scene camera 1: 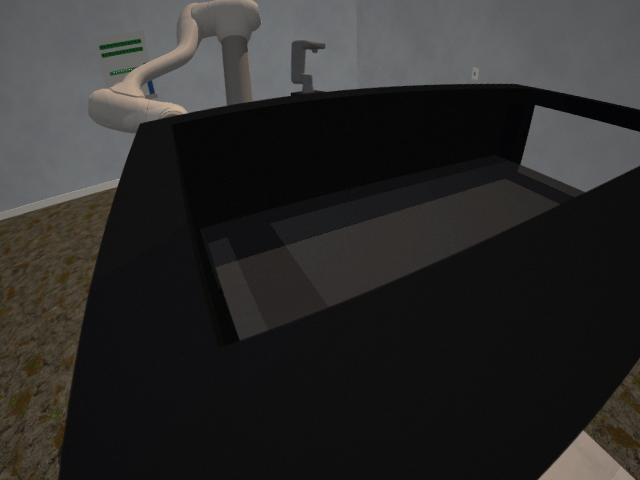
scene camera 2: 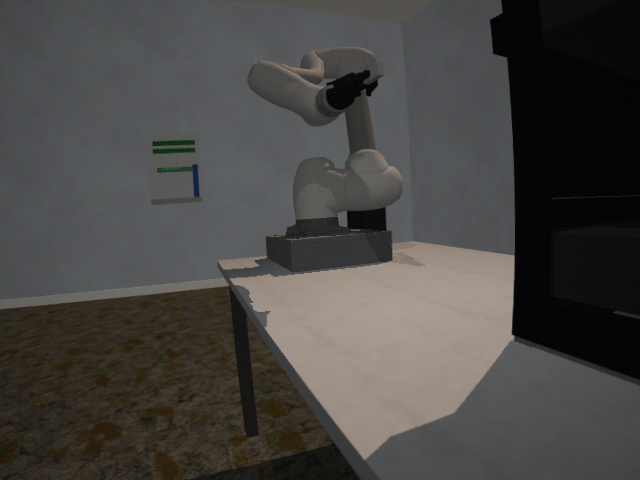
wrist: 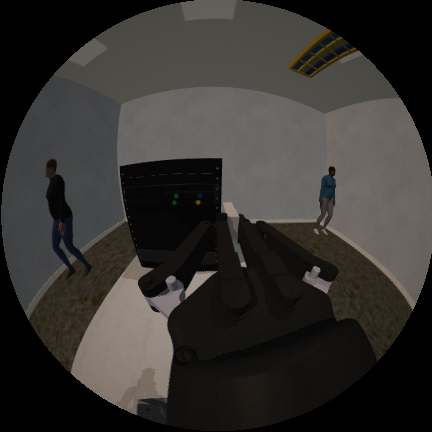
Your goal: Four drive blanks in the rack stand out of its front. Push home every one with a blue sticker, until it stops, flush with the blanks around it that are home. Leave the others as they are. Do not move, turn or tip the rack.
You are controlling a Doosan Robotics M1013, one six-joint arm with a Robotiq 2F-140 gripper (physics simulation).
Note:
In view: my gripper (scene camera 2: 380,68) and a black rack (scene camera 1: 359,277).
The black rack also shows in scene camera 2 (scene camera 2: 566,73) and in the wrist view (wrist: 161,210). My gripper is seen too in the wrist view (wrist: 226,210).

